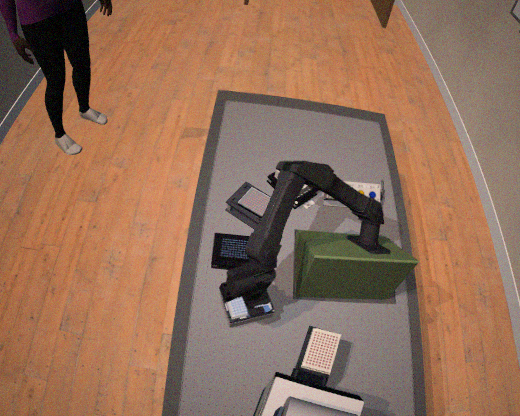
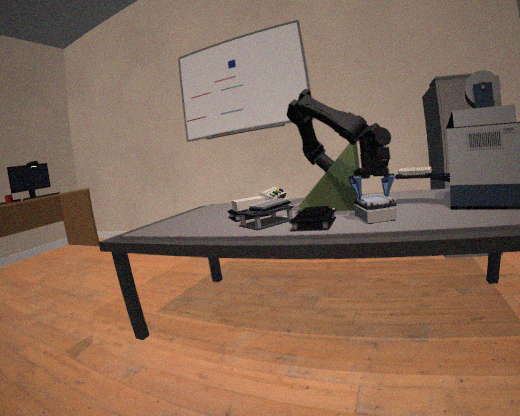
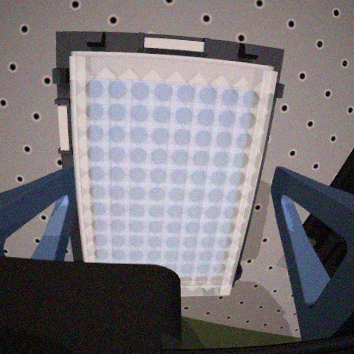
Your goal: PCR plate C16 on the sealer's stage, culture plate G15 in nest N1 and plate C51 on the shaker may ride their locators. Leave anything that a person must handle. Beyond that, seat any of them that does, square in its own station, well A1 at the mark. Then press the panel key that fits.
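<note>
A clear-white plate with pale blue wells [image 1: 237, 308] [image 2: 376, 199] [image 3: 165, 160] lies on a white block station with a dark rim [image 2: 375, 215] [image 3: 120, 41], which looks like the shaker. Whether the plate sits level cannot be told. My gripper [image 2: 373, 197] [image 3: 174, 177] is open, pointing down, one finger on each long side of the plate. A white plate with red wells [image 1: 321, 350] [image 2: 414, 170] is on the sealer's stage. A pinkish plate [image 1: 254, 201] is on a raised stand, and a dark plate [image 1: 234, 248] is on a black base; which is N1 cannot be told.
A green wedge-shaped block [image 1: 355, 275] [image 2: 332, 192] stands beside the arm's base. The sealer [image 1: 310, 395] [image 2: 480, 165] is at one end of the table. The key panel [image 1: 367, 189] [image 2: 274, 192] stands beyond the wedge. A person [image 1: 55, 55] stands beside the table.
</note>
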